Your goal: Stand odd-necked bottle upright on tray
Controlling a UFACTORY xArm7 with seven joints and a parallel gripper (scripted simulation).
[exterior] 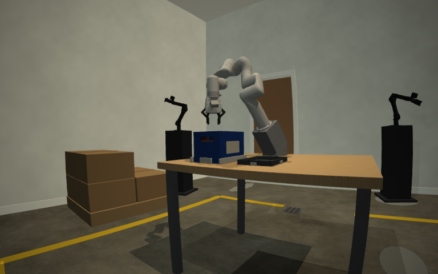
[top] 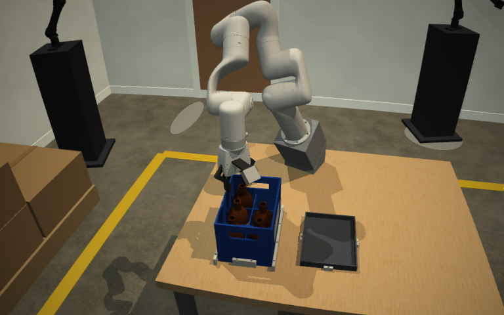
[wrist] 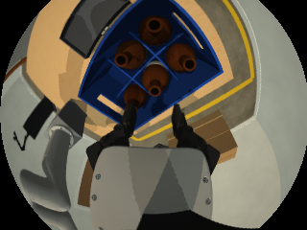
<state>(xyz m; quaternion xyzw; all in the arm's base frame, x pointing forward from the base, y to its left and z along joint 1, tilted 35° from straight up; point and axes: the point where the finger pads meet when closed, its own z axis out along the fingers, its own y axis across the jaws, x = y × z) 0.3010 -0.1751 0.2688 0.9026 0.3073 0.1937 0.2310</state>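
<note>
My gripper is now 16 cm above the blue crate, 4 cm to the right of it and 1 cm short of it. The rest, counted from my hand: brown bottle 15 cm below, 8 cm behind, 2 cm to the left; then glass bottle 15 cm below; then dark tray 32 cm to the left, 23 cm below, 7 cm ahead.
</note>
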